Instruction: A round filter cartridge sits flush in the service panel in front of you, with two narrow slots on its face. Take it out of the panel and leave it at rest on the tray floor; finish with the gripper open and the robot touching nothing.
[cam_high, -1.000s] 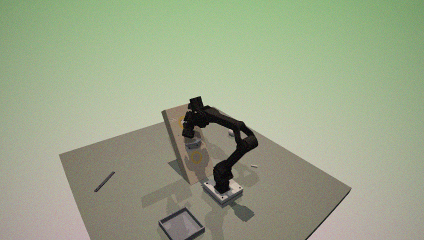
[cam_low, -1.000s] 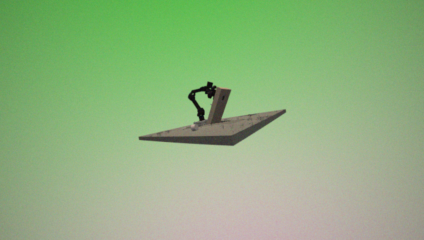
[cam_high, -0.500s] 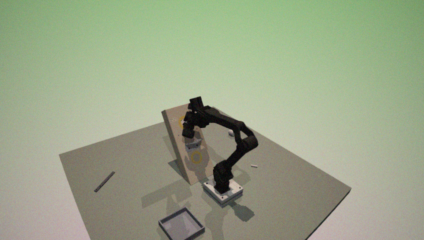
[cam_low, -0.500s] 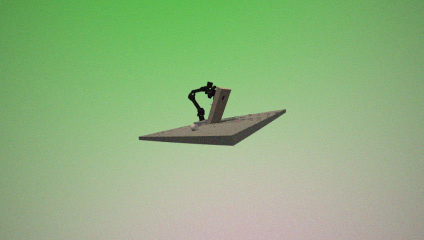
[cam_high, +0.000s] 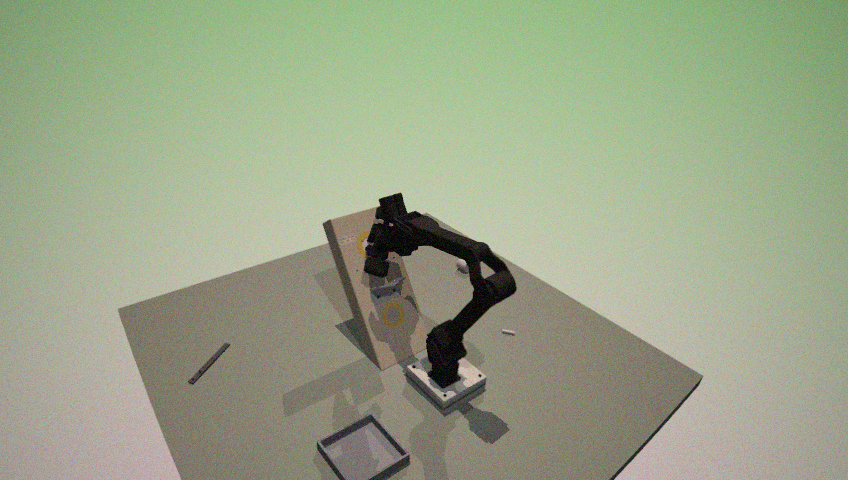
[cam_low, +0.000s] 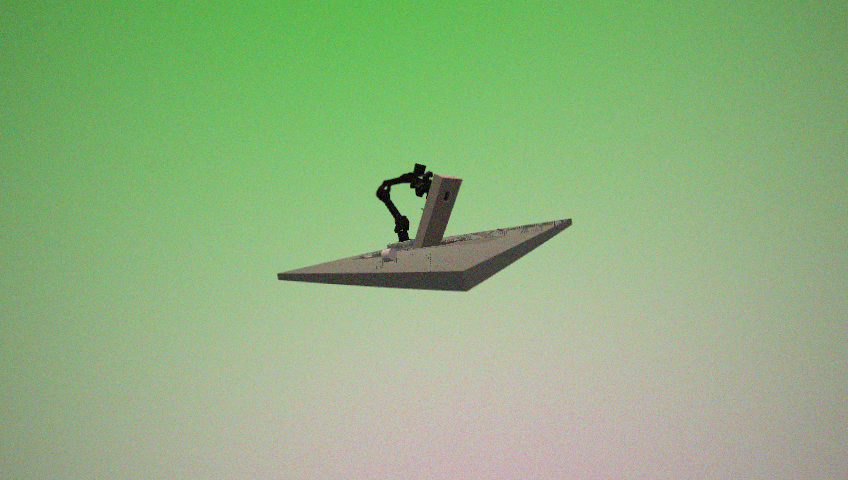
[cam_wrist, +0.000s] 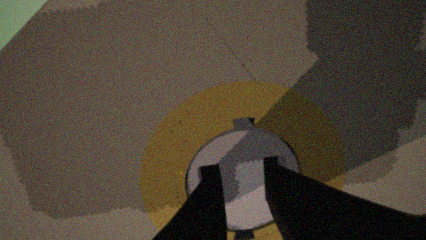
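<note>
Now: gripper tip 1 cm short of the round white filter cartridge and 1 cm above it. From my gripper tip the other things lie so: grey tray: 41 cm behind, 27 cm to the left, 26 cm below.
</note>
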